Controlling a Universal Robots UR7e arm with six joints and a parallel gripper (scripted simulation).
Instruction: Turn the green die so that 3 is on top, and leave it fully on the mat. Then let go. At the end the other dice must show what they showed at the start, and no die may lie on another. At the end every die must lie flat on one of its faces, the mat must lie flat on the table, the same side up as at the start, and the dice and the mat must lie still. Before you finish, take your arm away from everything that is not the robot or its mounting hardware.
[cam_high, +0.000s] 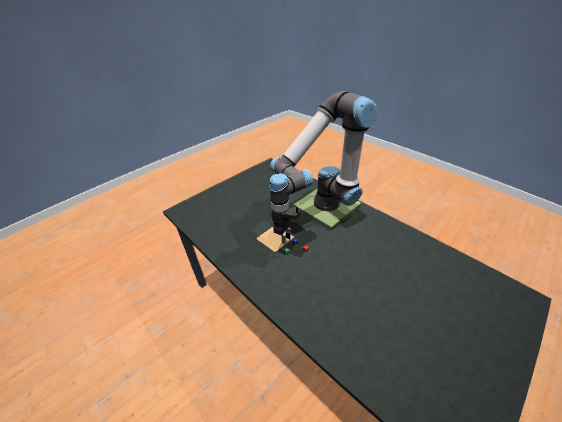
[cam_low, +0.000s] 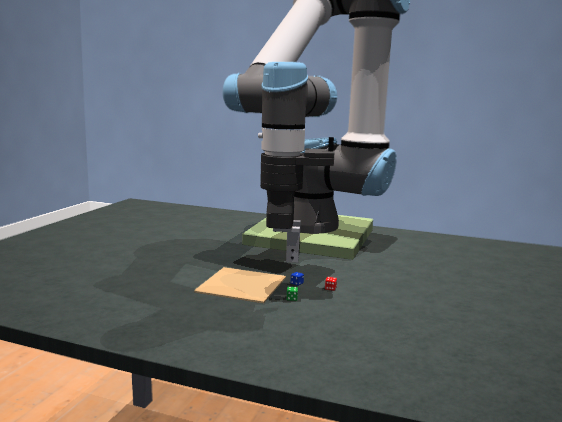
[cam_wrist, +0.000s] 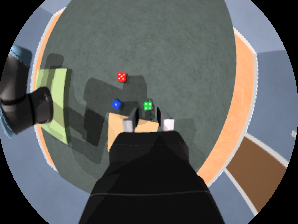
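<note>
My hand is 9 cm above the green die. Round my hand: red die: 8 cm behind, 5 cm to the left, 9 cm below; tan mat: 2 cm behind, 11 cm to the right, 10 cm below; blue die: 8 cm behind, 2 cm to the right, 9 cm below.
</note>
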